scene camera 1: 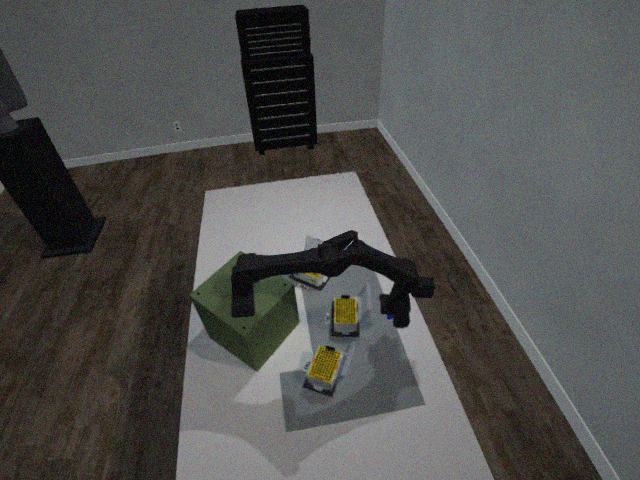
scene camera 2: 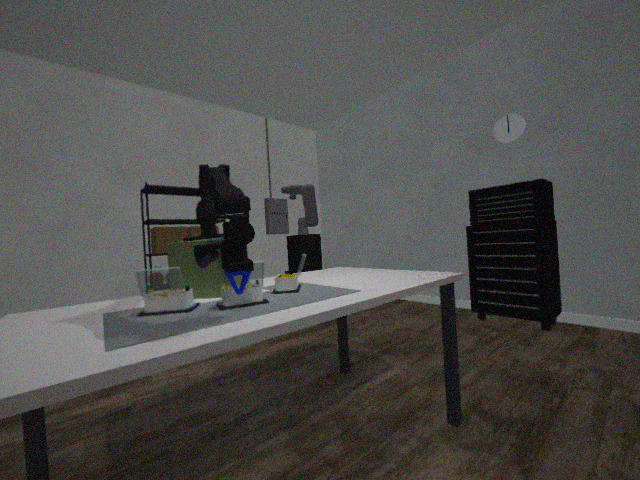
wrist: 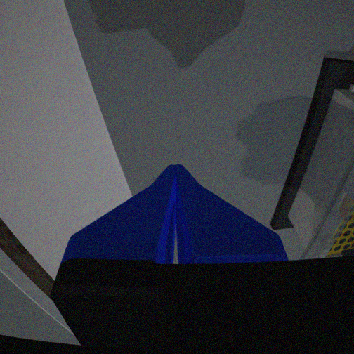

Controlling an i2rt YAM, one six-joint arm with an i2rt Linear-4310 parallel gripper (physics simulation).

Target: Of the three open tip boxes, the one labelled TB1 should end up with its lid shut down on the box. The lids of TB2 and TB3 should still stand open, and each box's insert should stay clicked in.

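Frame: origin at the arm's base, x ahead, y left, z up, level; metres.
Seen in the pictures: gripper, fingertip midpoint: (scene camera 1: 388,317) (scene camera 2: 239,294); arm's base at its link origin: (scene camera 1: 243,290) (scene camera 2: 209,237).
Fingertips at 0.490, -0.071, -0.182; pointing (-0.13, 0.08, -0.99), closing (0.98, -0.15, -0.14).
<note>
Pixels of each thing's top centre, then the offset from my fingertips to it, as dx, dy, dz. "spot": a spot on its surface instead. Level surfaces: height alone.
- middle box at its top centre: (scene camera 2: 240,284) (scene camera 1: 342,308) -0.157, +0.066, +0.006
- far box at its top centre: (scene camera 1: 308,267) (scene camera 2: 283,274) -0.253, +0.296, +0.006
- middle lid at a spot on its surface: (scene camera 2: 256,271) (scene camera 1: 367,293) spot: -0.061, +0.084, +0.053
- far lid at a spot on its surface: (scene camera 2: 301,262) spot: -0.154, +0.323, +0.057
- mat at its surface level: dz -0.060
- white table at its surface level: dz -0.063
Three tip boxes with yellow inserts stand on the grey mat: a near box (scene camera 1: 325,366) (scene camera 2: 168,300), a middle box (scene camera 1: 345,312) (scene camera 2: 242,295) and a far box (scene camera 1: 310,279) (scene camera 2: 286,283). Their clear lids stand open: the near lid (scene camera 1: 348,356) (scene camera 2: 157,279), the middle lid (scene camera 1: 366,297) (scene camera 2: 256,271) and the far lid (scene camera 2: 301,262). The labels are too small to read. My gripper (scene camera 1: 390,316) (scene camera 2: 238,291) (wrist: 175,176) is shut and empty, with blue fingertips pointing down. It is beside the middle box, on its lid side, apart from it. The middle box's insert (wrist: 345,237) partly shows at the right in the wrist view.
The mat (scene camera 1: 305,415) (scene camera 2: 121,333) (wrist: 200,95) lies on the white table (scene camera 1: 279,206) (scene camera 2: 351,276) (wrist: 40,100). A green block (scene camera 1: 273,330) (scene camera 2: 180,258) stands left of the boxes in scene camera 1, partly under the arm. A black cabinet (scene camera 1: 281,93) (scene camera 2: 511,253) stands beyond the table.
</note>
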